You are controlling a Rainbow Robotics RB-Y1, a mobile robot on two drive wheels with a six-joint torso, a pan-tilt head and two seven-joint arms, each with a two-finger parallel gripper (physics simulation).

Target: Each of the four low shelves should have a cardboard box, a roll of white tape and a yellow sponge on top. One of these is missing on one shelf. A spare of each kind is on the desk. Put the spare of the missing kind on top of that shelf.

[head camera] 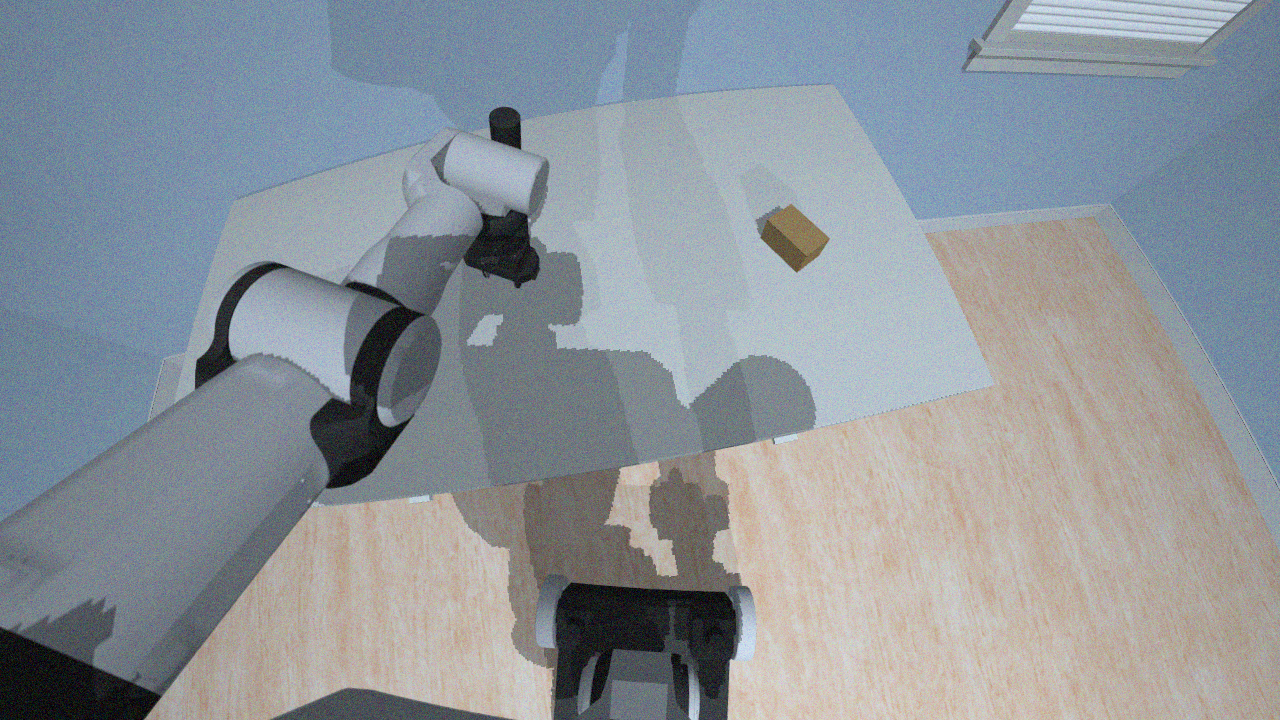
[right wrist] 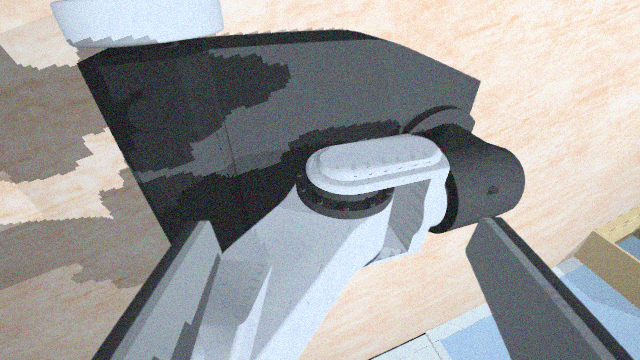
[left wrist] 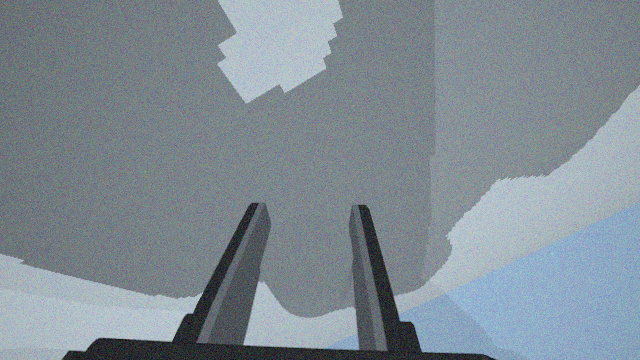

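Seen in the pictures: left gripper, fingertip midpoint: (head camera: 503, 278) (left wrist: 309, 214); right gripper, fingertip midpoint: (right wrist: 343, 236); robot's base, link origin: (head camera: 646, 608).
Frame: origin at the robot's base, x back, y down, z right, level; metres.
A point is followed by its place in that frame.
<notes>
My left gripper (head camera: 517, 281) {x -0.686, y -0.730, z -0.264 m} (left wrist: 309, 214) {x -0.686, y -0.730, z -0.264 m} points down over the desk (head camera: 859, 331) {x -0.617, y -0.721, z 0.331 m}. In the left wrist view its fingers stand partly apart. A pale round outline between them, the roll of white tape (left wrist: 306, 299) {x -0.693, y -0.769, z -0.252 m}, spans from finger to finger; it is in shadow and hardly stands out from the desk, and my arm hides it in the head view. A brown cardboard box (head camera: 794, 237) {x -0.756, y -0.771, z 0.217 m} lies at the right part of the desk. My right gripper (right wrist: 343, 236) {x 0.133, y -0.495, z 0.208 m} is open and empty beside my own body, above the floor. No yellow sponge shows.
My dark base (head camera: 642, 617) {x -0.031, y -0.191, z -0.008 m} (right wrist: 165, 115) {x 0.018, y -0.242, z 0.173 m} stands on the wooden floor (head camera: 895, 537) {x -0.222, y -0.001, z 0.808 m} (right wrist: 565, 65) {x 1.095, y -0.001, z 0.113 m}, in front of the desk. Blue walls and a window (head camera: 1096, 64) {x -1.454, y -0.787, z 1.202 m} lie beyond. A tan wooden edge (right wrist: 607, 255) {x 2.522, y -0.165, z -1.277 m} shows at the lower right of the right wrist view.
</notes>
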